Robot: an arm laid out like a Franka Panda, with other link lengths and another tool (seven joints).
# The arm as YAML. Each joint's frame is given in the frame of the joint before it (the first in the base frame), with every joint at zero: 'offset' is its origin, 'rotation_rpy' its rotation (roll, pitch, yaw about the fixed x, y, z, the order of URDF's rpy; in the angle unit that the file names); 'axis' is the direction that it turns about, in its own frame. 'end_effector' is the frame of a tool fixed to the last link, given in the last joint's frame.
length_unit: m
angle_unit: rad
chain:
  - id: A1
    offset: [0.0, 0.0, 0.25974]
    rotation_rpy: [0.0, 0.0, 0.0]
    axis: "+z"
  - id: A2
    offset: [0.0, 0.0, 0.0]
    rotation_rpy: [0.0, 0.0, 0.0]
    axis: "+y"
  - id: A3
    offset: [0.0, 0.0, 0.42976]
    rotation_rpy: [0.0, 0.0, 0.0]
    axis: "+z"
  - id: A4
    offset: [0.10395, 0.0, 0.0]
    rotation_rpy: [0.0, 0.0, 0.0]
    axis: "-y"
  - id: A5
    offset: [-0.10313, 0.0, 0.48]
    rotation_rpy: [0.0, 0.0, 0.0]
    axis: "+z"
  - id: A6
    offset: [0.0, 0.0, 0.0]
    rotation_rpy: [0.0, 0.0, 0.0]
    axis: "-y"
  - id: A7
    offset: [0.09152, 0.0, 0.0]
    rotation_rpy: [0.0, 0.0, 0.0]
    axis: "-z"
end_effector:
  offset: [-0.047, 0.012, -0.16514]
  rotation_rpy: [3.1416, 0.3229, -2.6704]
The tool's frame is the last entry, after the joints.
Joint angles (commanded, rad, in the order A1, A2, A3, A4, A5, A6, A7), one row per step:
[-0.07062 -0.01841 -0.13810 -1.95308 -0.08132 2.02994 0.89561]
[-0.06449 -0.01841 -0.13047 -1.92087 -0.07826 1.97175 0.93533]
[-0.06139 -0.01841 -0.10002 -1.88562 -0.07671 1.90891 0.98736]
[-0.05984 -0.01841 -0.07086 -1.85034 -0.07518 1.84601 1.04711]
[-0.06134 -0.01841 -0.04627 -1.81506 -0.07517 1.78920 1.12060]
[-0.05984 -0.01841 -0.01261 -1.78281 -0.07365 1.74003 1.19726]
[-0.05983 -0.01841 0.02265 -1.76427 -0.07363 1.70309 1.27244]
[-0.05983 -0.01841 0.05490 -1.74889 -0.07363 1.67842 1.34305]
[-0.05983 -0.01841 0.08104 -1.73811 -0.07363 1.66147 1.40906]
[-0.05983 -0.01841 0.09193 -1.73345 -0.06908 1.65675 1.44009]
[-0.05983 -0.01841 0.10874 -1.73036 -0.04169 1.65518 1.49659]
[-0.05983 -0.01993 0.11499 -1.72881 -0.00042 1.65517 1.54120]
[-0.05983 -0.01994 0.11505 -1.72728 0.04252 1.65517 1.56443]
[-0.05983 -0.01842 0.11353 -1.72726 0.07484 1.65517 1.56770]
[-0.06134 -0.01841 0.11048 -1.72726 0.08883 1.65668 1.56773]
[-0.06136 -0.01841 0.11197 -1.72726 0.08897 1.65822 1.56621]
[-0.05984 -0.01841 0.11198 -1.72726 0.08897 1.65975 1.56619]
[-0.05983 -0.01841 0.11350 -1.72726 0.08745 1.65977 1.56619]
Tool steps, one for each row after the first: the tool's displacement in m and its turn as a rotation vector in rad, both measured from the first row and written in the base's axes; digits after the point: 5 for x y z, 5 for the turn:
[0.00140 0.00966 0.01362 0.00897 0.02165 -0.03107]
[0.00411 0.03252 0.02866 0.01537 0.04455 -0.05442]
[0.00563 0.05364 0.04376 0.02019 0.06714 -0.08833]
[0.00724 0.06944 0.05927 0.02205 0.08272 -0.14279]
[0.00904 0.09345 0.07367 0.02306 0.09349 -0.18808]
[0.00938 0.11725 0.08109 0.02094 0.10574 -0.23071]
[0.01020 0.13885 0.08766 0.01848 0.10902 -0.27083]
[0.01097 0.15624 0.09222 0.01629 0.10934 -0.31187]
[0.01173 0.16419 0.09456 0.02027 0.10751 -0.33269]
[0.01347 0.17964 0.09710 0.04676 0.10740 -0.37481]
[0.01479 0.19010 0.10069 0.08740 0.11161 -0.41669]
[0.01602 0.19662 0.10366 0.12956 0.12023 -0.44348]
[0.01676 0.20047 0.10443 0.16076 0.13012 -0.45110]
[0.01746 0.19949 0.10539 0.17511 0.13202 -0.45681]
[0.01751 0.20053 0.10555 0.17553 0.13069 -0.45383]
[0.01762 0.20156 0.10569 0.17583 0.12933 -0.45227]
[0.01748 0.20238 0.10560 0.17422 0.12903 -0.45062]

